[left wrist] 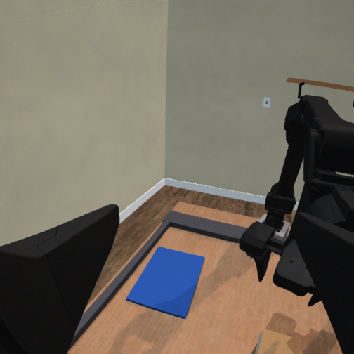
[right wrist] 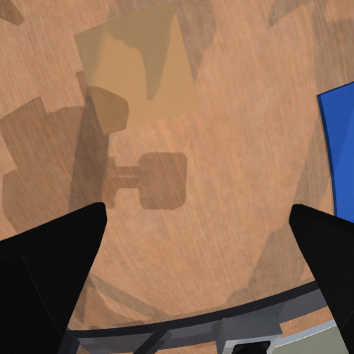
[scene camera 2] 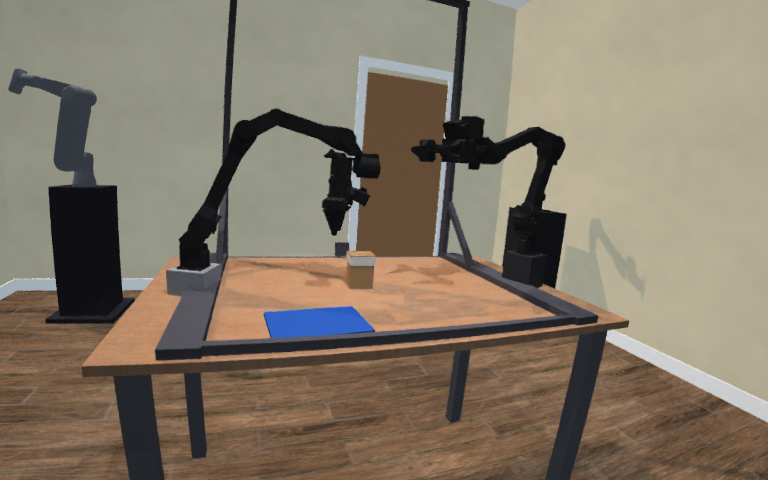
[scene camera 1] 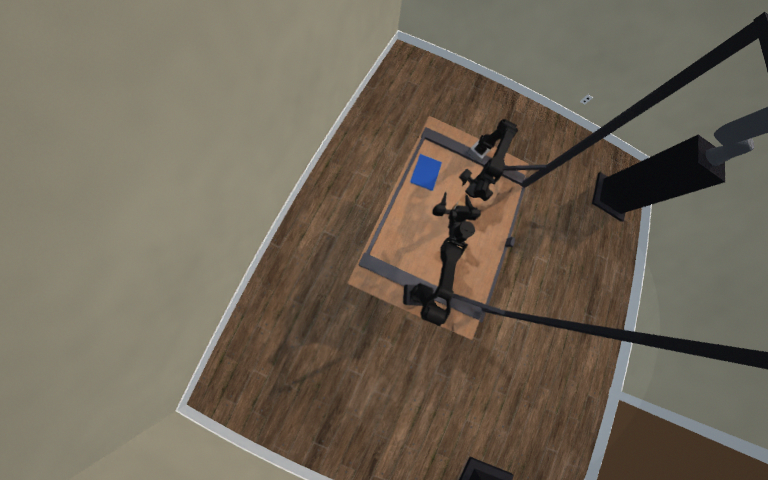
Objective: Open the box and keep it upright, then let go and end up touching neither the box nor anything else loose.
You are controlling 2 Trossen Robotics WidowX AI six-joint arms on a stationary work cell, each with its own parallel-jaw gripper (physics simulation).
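Pixels of known places: left gripper, fingertip midpoint: (scene camera 2: pixel 423 149) (scene camera 1: pixel 456 193); right gripper, fingertip midpoint: (scene camera 2: pixel 336 233); left arm's base at its link origin: (scene camera 2: pixel 526 253) (scene camera 1: pixel 416 295); right arm's base at its link origin: (scene camera 2: pixel 194 266) (scene camera 1: pixel 480 149).
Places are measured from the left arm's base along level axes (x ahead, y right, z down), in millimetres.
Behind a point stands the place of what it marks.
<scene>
The box (scene camera 2: pixel 360 277) {y 217, x 508, z 74 mm} (right wrist: pixel 152 60) (left wrist: pixel 276 344) is a small tan cube-like carton with a white band below its tan top. It stands upright on the table in scene camera 2, and its flat top looks closed. In scene camera 1 the arms hide it. My right gripper (scene camera 2: pixel 334 232) {y 258, x 569, z -49 mm} (right wrist: pixel 200 213) (left wrist: pixel 284 292) is open and empty, pointing down above and slightly left of the box in scene camera 2, not touching it. My left gripper (scene camera 1: pixel 456 197) {y 87, x 432, z -289 mm} (scene camera 2: pixel 412 150) {y 87, x 432, z -289 mm} (left wrist: pixel 208 218) is open and empty, held level, high above and to the right of the box in scene camera 2.
A flat blue mat (scene camera 1: pixel 425 172) {y 48, x 735, z 100 mm} (scene camera 2: pixel 318 322) {y 46, x 742, z 100 mm} (left wrist: pixel 167 281) (right wrist: pixel 340 150) lies on the wooden table (scene camera 1: pixel 396 226) {y -111, x 376, z 108 mm} (scene camera 2: pixel 294 295) {y 247, x 698, z 108 mm}, nearer scene camera 2 than the box. A dark frame rail (scene camera 2: pixel 396 337) {y -105, x 654, z 95 mm} borders the table, and a dark post (scene camera 2: pixel 462 50) {y 398, x -55, z -729 mm} rises behind the arms.
</scene>
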